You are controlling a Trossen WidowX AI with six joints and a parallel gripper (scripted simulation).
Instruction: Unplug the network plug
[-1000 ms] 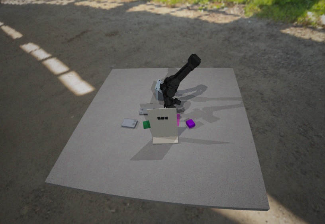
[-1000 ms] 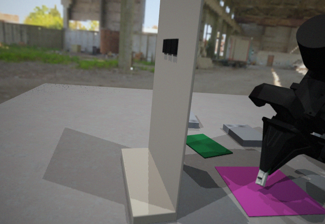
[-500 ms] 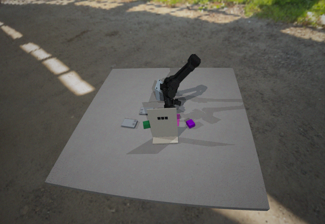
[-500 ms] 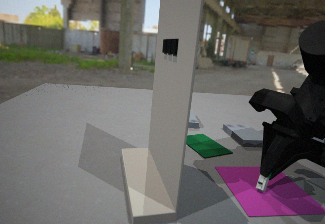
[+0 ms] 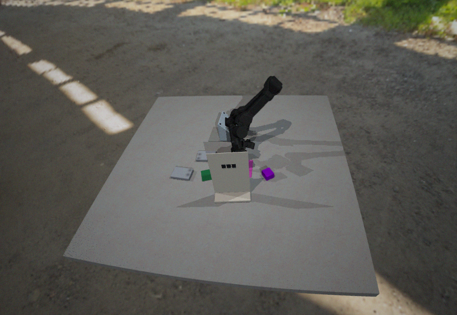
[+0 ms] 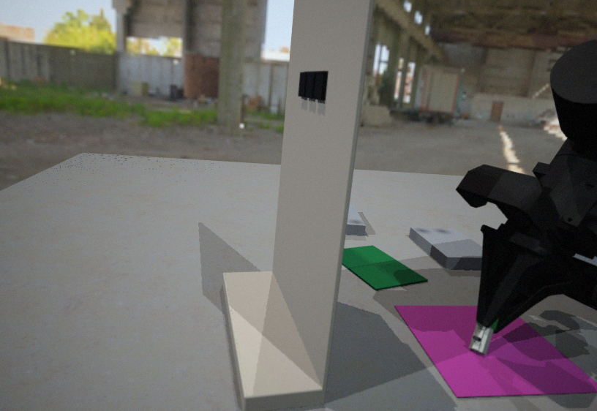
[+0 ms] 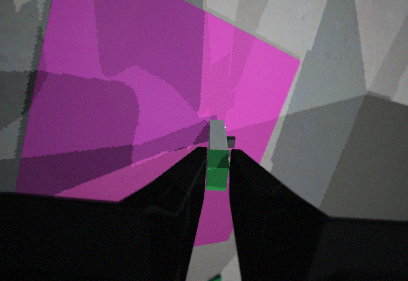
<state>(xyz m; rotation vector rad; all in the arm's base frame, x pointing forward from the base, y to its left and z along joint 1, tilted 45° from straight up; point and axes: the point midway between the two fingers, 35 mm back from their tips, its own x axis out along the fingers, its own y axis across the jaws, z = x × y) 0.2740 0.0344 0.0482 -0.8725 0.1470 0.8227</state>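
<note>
Right now the network plug is right at my gripper tip. From my gripper tip the other things lie so: magenta square (20 mm below, 10 mm behind); then upright panel (160 mm ahead, 110 mm above, 50 mm to the right).
</note>
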